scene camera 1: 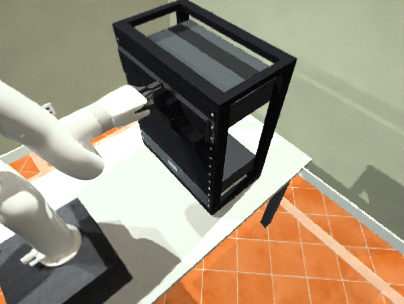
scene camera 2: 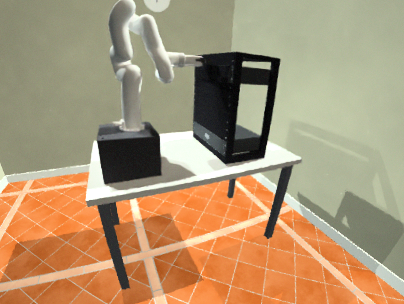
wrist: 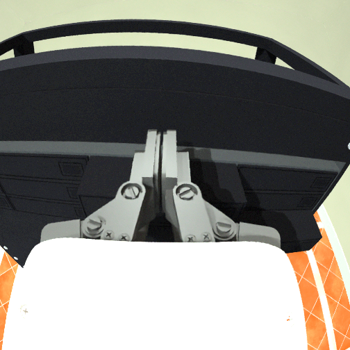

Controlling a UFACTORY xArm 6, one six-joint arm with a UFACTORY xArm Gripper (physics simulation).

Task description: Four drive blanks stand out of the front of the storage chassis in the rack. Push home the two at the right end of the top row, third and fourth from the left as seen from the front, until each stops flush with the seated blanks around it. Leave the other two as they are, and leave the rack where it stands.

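Where they show: gripper, between the fingertips: (scene camera 1: 162, 85) (scene camera 2: 211, 61); arm's base, origin of its link: (scene camera 1: 60, 245) (scene camera 2: 132, 128).
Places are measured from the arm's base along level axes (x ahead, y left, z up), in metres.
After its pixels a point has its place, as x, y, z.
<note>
The rack (scene camera 1: 220, 155) {0.479, -0.209, 0.186} (scene camera 2: 232, 125) {0.479, -0.209, 0.024} (wrist: 150, 25) stands upright on the table, with the storage chassis (wrist: 65, 146) in its upper part. My gripper (scene camera 1: 161, 86) {0.451, -0.006, 0.345} (scene camera 2: 202, 61) (wrist: 161, 148) is shut and empty at the chassis front, over the third column of the top row. The third blank (wrist: 107, 175) stands out in the wrist view, partly hidden by the fingers; contact with it cannot be told. The fourth blank (wrist: 285, 182), to its right, looks level with the front. The second blank (wrist: 32, 165), at the left, looks seated. Another blank (wrist: 295, 232) stands out lower right.
The white table (scene camera 1: 150, 190) {0.366, 0.069, -0.210} (scene camera 2: 180, 145) {0.351, 0.170, -0.210} carries the rack and the arm's black base block (scene camera 1: 95, 250) {0.065, -0.090, -0.001} (scene camera 2: 130, 160) {-0.046, -0.153, -0.105}. The rack's front right post lies to the right of the gripper in the first scene view. The chassis front is very dark in both scene views.
</note>
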